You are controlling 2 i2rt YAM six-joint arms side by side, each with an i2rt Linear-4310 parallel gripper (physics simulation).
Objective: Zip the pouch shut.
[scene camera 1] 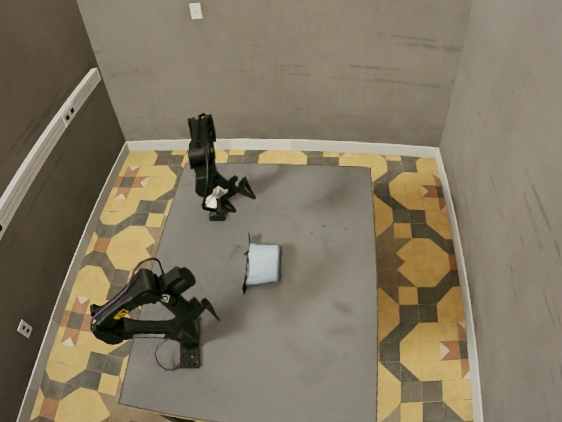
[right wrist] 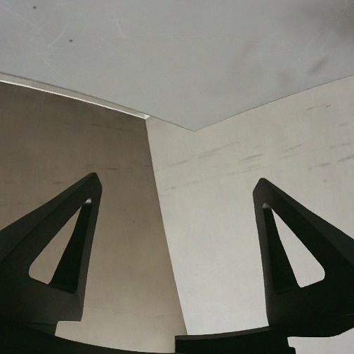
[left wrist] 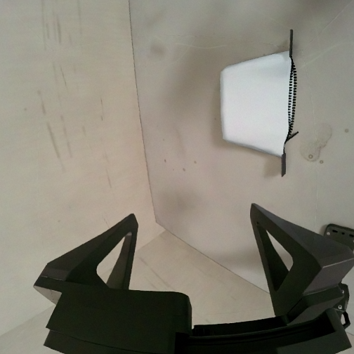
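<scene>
A light blue pouch (scene camera 1: 265, 264) (left wrist: 255, 102) lies flat on the grey table top. Its dark zip (left wrist: 293, 97) runs along its left edge in the scene view and its right edge in the left wrist view. The rows of teeth look slightly apart, and a small dark pull (left wrist: 292, 136) sticks out near the zip's lower end there. Dark end tabs extend past both corners. My left gripper (scene camera 1: 244, 204) (left wrist: 191, 215) is open and empty, above the pouch in the picture and apart from it. My right gripper (scene camera 1: 210, 318) (right wrist: 178, 182) is open and empty, at the pouch's lower left. The pouch does not show in the right wrist view.
The grey table top (scene camera 1: 320, 215) (left wrist: 185, 120) (right wrist: 165, 55) carries both arm bases, the left arm's base (scene camera 1: 217, 216) at the upper left and the right arm's base (scene camera 1: 190, 356) at the lower left. Patterned floor and grey walls surround the table.
</scene>
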